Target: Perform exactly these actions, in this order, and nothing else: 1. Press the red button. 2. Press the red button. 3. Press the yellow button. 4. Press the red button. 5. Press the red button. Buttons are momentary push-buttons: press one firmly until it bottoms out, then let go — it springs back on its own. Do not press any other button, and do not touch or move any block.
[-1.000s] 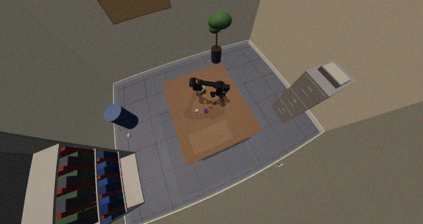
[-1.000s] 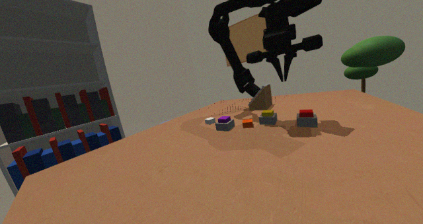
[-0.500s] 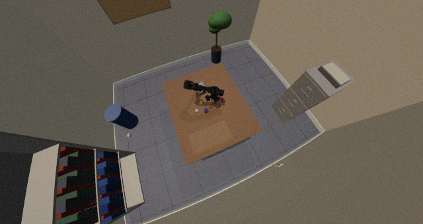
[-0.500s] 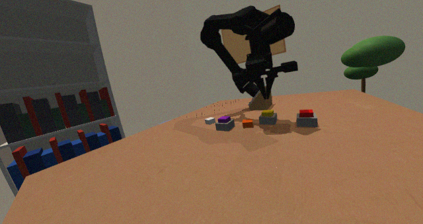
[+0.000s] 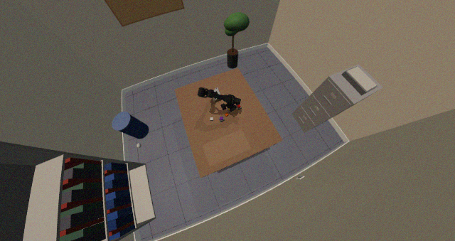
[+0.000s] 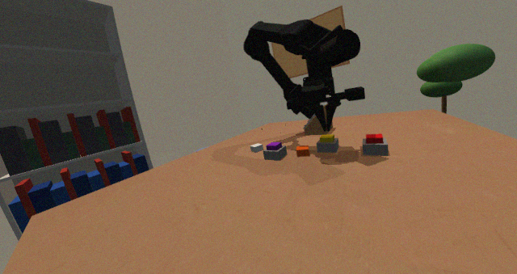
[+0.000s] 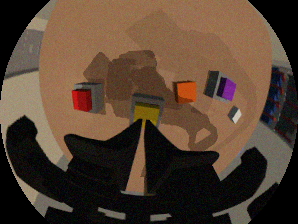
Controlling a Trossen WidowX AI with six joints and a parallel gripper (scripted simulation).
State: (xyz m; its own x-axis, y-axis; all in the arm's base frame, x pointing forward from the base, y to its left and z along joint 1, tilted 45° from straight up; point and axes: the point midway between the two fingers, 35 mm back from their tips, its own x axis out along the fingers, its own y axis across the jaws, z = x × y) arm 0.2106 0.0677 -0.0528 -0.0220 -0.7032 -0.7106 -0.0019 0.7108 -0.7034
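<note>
My gripper tip is 20 mm above the yellow button. The rest, counted from my gripper tip: red button: 10 mm ahead, 110 mm to the left, 20 mm below; orange block: 40 mm ahead, 60 mm to the right, 40 mm below; purple button: 70 mm ahead, 130 mm to the right, 20 mm below.
</note>
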